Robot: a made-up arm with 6 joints.
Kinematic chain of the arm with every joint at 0, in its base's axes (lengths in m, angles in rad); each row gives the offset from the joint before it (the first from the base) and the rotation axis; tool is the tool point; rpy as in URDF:
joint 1: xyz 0 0 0.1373 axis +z
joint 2: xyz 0 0 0 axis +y
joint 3: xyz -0.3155 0 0.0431 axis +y
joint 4: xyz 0.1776 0 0.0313 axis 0.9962 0 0.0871
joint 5: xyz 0 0 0 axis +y
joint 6: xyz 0.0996 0 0.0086 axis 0.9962 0 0.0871
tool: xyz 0 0 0 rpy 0 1.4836 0
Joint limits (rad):
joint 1: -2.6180..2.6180
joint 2: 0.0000..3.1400
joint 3: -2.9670..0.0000
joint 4: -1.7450..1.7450
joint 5: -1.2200..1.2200
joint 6: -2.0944..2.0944
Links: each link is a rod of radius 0.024 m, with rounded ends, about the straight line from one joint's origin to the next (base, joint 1, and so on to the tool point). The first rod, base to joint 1, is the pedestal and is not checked.
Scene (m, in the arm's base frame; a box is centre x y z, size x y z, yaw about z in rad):
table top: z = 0
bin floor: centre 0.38 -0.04 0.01 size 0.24 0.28 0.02 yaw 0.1
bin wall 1: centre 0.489 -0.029 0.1 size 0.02 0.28 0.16 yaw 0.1
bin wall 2: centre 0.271 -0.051 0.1 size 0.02 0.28 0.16 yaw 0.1
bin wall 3: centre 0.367 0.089 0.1 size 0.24 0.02 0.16 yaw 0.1
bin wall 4: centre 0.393 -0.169 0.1 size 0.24 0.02 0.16 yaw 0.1
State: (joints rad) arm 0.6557 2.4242 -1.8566 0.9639 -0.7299 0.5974
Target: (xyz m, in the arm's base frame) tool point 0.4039 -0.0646 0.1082
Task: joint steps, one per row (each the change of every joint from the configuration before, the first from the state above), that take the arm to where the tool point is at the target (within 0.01 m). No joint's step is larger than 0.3 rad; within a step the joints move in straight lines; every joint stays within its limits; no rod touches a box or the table.
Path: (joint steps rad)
1: -0.2119 -0.1226 0.1874 0.0705 -0.0590 0.0000
2: -0.2120 -0.1227 0.1874 0.0706 -0.0591 0.0000
3: -0.2119 -0.1226 0.1874 0.0705 -0.0590 0.0000
4: -0.0037 0.1776 0.0603 0.0142 0.0316 0.0000
5: -0.0037 0.1776 0.0603 0.0142 0.0316 0.0000

